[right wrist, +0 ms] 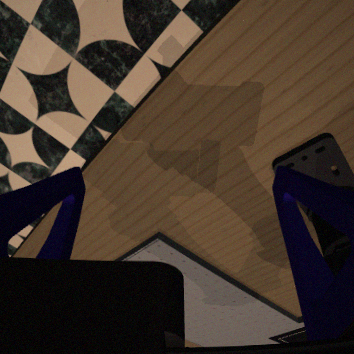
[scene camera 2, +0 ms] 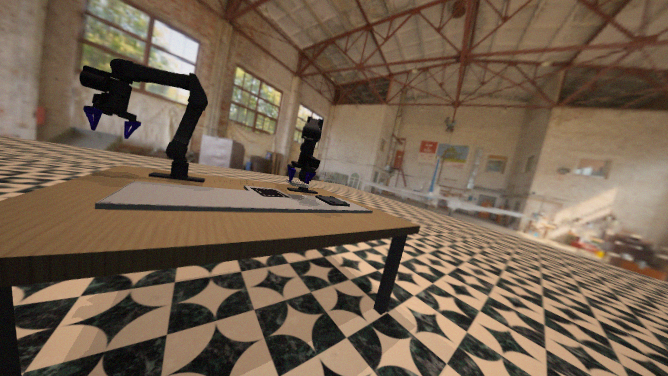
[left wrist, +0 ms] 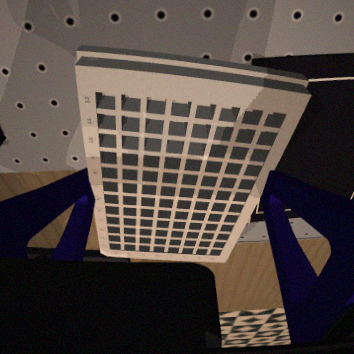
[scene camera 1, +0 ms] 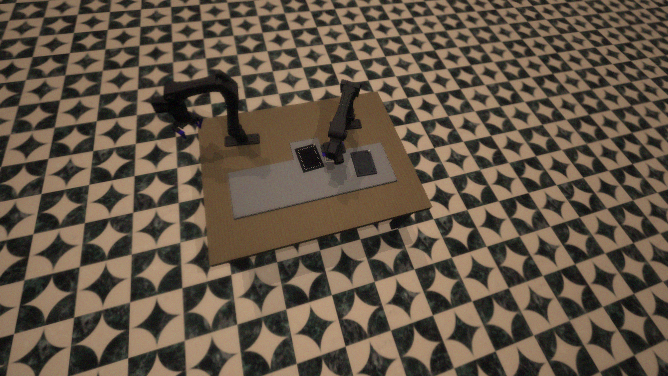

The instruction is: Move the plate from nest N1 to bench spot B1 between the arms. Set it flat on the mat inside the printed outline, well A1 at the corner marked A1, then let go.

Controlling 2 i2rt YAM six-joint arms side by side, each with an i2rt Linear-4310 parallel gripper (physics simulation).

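Frame: origin at the left arm's base, x left, y ahead, z down, level; metres.
Where they show: left gripper, fingertip midpoint: (scene camera 2: 297, 183) (left wrist: 177, 177); right gripper, fingertip midpoint: (right wrist: 178, 176) (scene camera 2: 110, 134) (scene camera 1: 192, 133); left arm's base, link origin: (scene camera 2: 302, 191); right arm's base, link origin: (scene camera 2: 178, 178) (scene camera 1: 242, 140).
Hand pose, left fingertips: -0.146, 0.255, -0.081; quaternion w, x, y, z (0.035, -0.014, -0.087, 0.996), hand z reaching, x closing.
Note:
Things, the pixels of their top centre, and the offset from my left fingertips, as dx, dy, dz. Level surfaces: height alone.
- pale many-welled plate, top centre: (left wrist: 176, 200) (scene camera 2: 297, 181) +0.001, -0.008, -0.008
- black mat, surface height: dz +0.066
- dark nest, top centre: (scene camera 2: 332, 198) (scene camera 1: 363, 161) +0.190, +0.046, +0.050
- grey perforated board, surface height: dz +0.067
- wooden table, surface height: dz +0.081
The pale many-welled plate (left wrist: 175, 155) (scene camera 2: 300, 183) is gripped by its sides, roughly level, between the blue fingers of my left gripper (left wrist: 177, 177) (scene camera 2: 301, 176). It hangs above the grey board, beside the black mat (scene camera 1: 309, 158) (scene camera 2: 269, 192) (left wrist: 320, 135) with the printed outline. The arm hides most of the plate in scene camera 1. The mat shows partly behind the plate in the left wrist view; the A1 mark is not legible. The dark nest (scene camera 1: 364, 163) (scene camera 2: 332, 200) is empty. My right gripper (scene camera 1: 190, 128) (scene camera 2: 111, 131) (right wrist: 178, 176) is open and empty, high at the left.
The grey perforated board (scene camera 1: 270, 192) (scene camera 2: 165, 197) (right wrist: 225, 305) lies on the wooden table (scene camera 1: 280, 232) (scene camera 2: 200, 230). The right arm's base (scene camera 1: 242, 140) (scene camera 2: 176, 177) and the left arm's base (scene camera 1: 355, 124) stand behind the board.

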